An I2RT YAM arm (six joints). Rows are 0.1 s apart.
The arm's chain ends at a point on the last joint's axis. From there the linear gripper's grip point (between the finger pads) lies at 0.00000 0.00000 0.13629 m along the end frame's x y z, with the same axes.
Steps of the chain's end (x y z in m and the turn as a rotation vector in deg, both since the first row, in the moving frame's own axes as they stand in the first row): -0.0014, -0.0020, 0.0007, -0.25, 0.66, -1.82; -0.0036, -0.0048, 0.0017, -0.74, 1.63, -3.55; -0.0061, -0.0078, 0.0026, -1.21, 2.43, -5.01; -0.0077, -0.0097, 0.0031, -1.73, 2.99, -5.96; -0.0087, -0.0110, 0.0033, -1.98, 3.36, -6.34; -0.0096, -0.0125, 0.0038, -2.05, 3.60, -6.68; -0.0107, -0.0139, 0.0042, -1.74, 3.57, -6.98; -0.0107, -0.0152, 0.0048, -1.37, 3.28, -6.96; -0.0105, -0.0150, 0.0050, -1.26, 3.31, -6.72
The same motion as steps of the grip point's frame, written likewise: 0.0002, -0.0014, 0.0007, -0.25, 0.66, -1.82; 0.0003, -0.0032, 0.0016, -0.74, 1.63, -3.55; -0.0002, -0.0052, 0.0024, -1.21, 2.43, -5.01; -0.0004, -0.0060, 0.0029, -1.73, 2.99, -5.96; -0.0005, -0.0067, 0.0030, -1.98, 3.36, -6.34; -0.0008, -0.0081, 0.0034, -2.05, 3.60, -6.68; -0.0020, -0.0103, 0.0039, -1.74, 3.57, -6.98; -0.0027, -0.0124, 0.0045, -1.37, 3.28, -6.96; -0.0025, -0.0125, 0.0047, -1.26, 3.31, -6.72
